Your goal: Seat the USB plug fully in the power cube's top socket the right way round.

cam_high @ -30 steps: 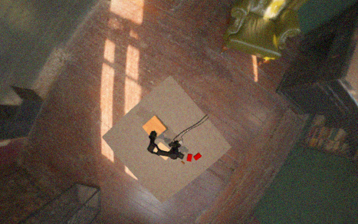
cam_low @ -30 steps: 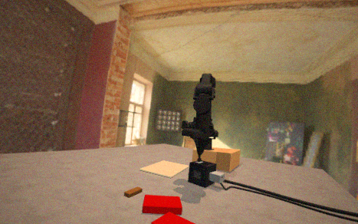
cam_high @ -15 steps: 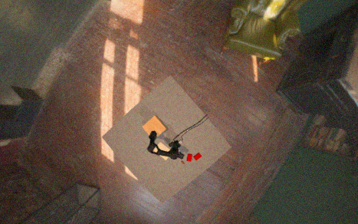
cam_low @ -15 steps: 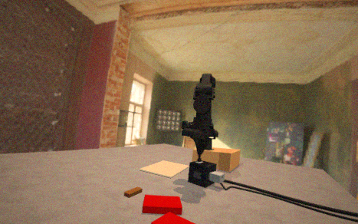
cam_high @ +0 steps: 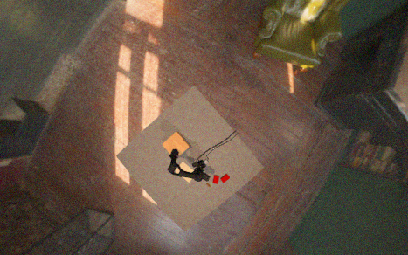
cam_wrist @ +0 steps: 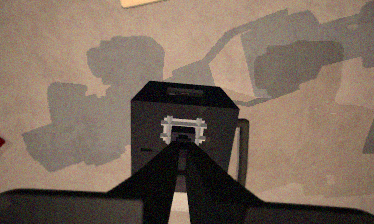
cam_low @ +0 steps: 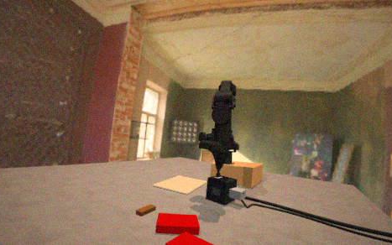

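My gripper tip is 2 cm above the dark USB plug. From my gripper tip the other things lie so: small brown block (26 cm ahead, 10 cm below, 5 cm to the right); silver-framed socket (3 cm below); beige flat sheet (19 cm to the right, 10 cm below, 2 cm behind).
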